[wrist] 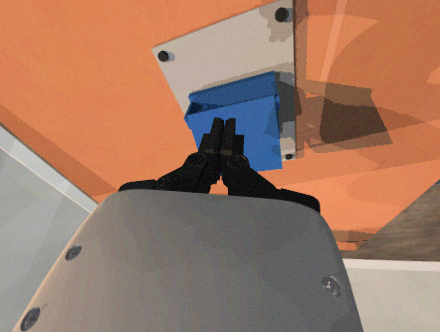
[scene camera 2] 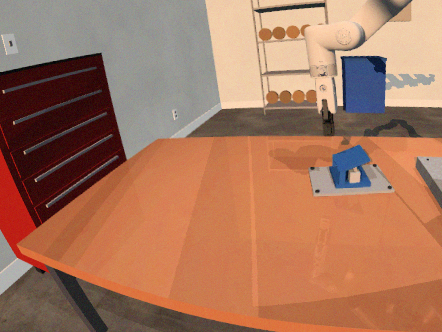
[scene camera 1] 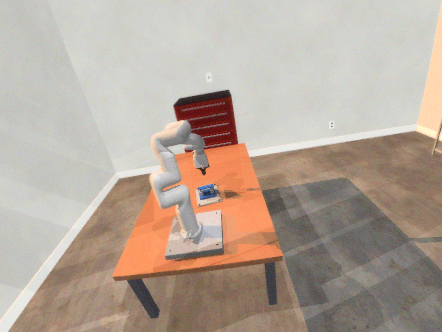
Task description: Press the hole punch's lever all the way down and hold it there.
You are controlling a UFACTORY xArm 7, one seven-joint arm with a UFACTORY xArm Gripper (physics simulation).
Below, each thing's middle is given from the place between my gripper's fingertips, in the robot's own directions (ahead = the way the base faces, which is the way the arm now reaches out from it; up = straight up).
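Labels:
I find the light grey plate (scene camera 2: 322, 183) 140 mm below my hand, 60 mm behind it and 10 mm to the right of it. The blue lever (wrist: 256, 119) is likewise 60 mm behind my hand and 10 mm to the right of it, but 70 mm below it.

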